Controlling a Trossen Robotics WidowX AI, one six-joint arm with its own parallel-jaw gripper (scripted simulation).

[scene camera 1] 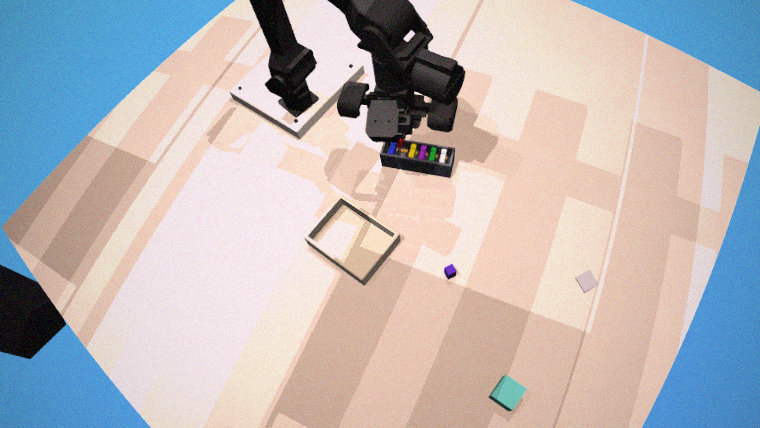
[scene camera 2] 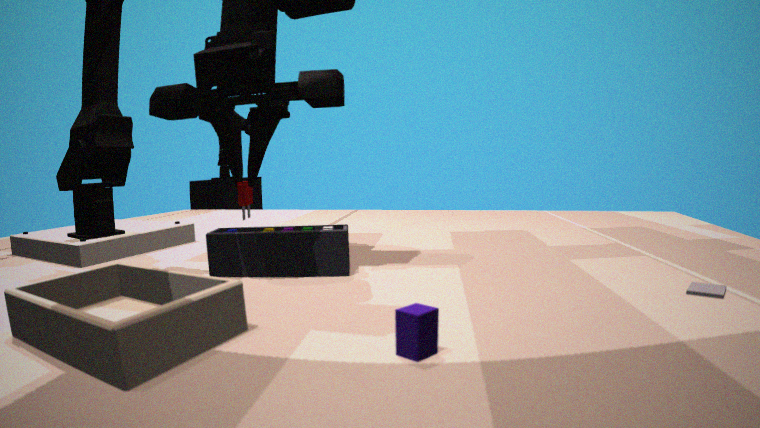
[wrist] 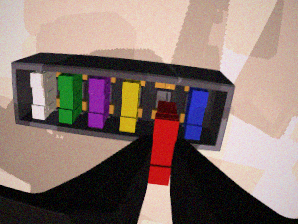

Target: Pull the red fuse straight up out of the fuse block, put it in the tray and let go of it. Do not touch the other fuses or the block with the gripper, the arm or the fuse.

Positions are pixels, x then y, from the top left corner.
my gripper: holds a red fuse [wrist: 165, 127]
